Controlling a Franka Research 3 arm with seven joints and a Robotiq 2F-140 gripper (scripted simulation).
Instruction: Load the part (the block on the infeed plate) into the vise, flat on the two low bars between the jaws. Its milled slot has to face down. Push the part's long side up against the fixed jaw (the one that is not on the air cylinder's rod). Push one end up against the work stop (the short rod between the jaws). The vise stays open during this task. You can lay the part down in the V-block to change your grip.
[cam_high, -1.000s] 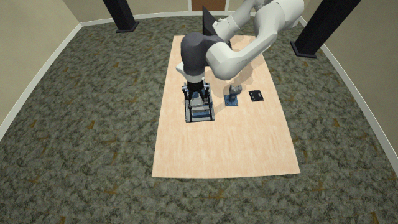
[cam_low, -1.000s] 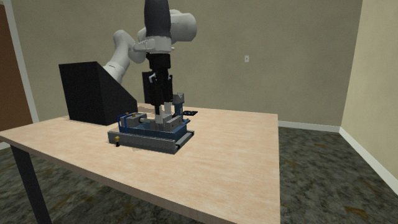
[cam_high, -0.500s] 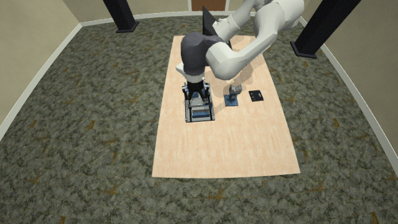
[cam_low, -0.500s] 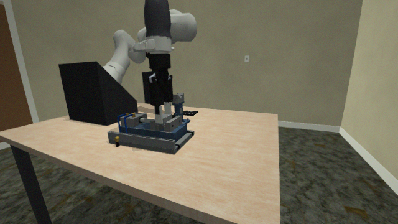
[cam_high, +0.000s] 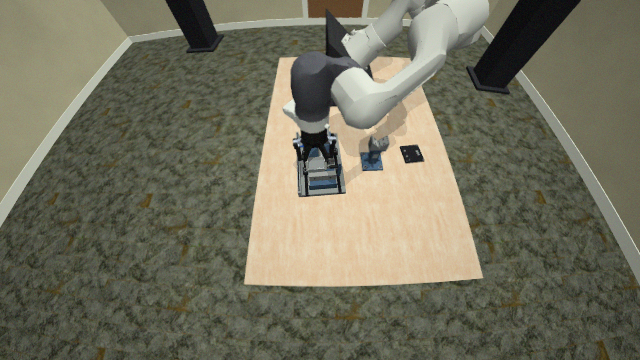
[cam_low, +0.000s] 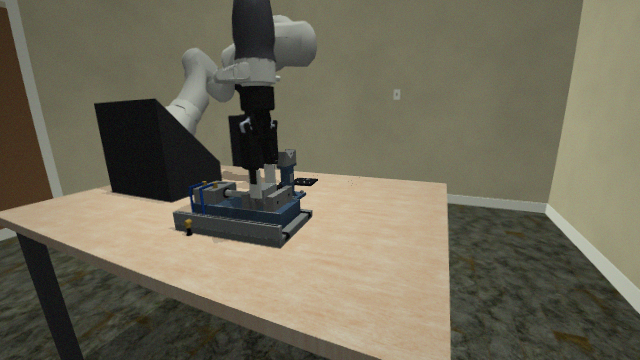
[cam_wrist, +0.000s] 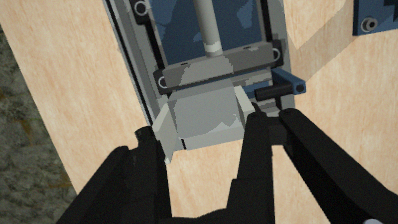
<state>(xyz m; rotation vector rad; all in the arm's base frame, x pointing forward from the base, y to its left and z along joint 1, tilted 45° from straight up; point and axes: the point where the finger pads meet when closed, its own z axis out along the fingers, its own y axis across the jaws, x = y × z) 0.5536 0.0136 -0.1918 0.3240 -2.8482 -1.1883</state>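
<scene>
The grey part lies 3 cm below my hand. Round my hand: work stop 7 cm to the left, 3 cm below, 1 cm behind; then moving jaw 5 cm below, 4 cm behind, 1 cm to the left; then fixed jaw 5 cm below, 3 cm to the left, 3 cm ahead.
</scene>
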